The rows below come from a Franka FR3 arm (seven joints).
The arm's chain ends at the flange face. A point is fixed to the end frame.
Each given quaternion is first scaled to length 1.
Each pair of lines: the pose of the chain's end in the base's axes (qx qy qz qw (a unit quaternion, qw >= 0); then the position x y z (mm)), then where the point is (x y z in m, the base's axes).
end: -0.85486, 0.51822, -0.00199, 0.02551, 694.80, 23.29, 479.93
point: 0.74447 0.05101 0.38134
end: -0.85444, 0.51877, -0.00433, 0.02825, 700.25, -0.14, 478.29
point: 0.75064 0.02773 0.38010
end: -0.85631, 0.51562, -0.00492, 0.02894, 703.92, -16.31, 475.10
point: 0.75429 0.01197 0.37702
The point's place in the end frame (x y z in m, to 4 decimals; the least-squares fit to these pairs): 0.0007 -0.0523 0.1011
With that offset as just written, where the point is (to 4 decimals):
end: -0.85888, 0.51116, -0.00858, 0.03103, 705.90, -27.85, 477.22
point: 0.7568 0.0009 0.3796
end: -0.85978, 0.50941, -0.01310, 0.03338, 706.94, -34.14, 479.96
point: 0.7588 -0.0053 0.3828
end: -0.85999, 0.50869, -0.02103, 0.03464, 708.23, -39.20, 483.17
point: 0.7615 -0.0108 0.3866
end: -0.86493, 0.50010, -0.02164, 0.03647, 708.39, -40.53, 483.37
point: 0.7614 -0.0109 0.3871
